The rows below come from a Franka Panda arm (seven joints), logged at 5 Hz.
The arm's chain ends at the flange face. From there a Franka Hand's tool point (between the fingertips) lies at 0.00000 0.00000 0.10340 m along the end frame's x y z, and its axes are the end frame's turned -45 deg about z.
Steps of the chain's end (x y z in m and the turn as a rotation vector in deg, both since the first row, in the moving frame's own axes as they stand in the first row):
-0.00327 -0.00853 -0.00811 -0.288 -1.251 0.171
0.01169 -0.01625 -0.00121 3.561 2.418 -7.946
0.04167 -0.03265 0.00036 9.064 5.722 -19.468
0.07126 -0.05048 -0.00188 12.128 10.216 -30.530
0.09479 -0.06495 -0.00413 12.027 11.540 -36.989
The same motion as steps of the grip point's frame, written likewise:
0.00176 -0.00958 -0.00814 0.681 -1.088 0.171
0.02725 -0.00520 -0.00150 0.808 4.228 -7.946
0.07024 -0.00095 -0.00143 2.363 10.455 -19.468
0.11228 0.00503 -0.00572 1.352 15.800 -30.530
0.14038 0.01122 -0.00833 0.344 16.664 -36.989

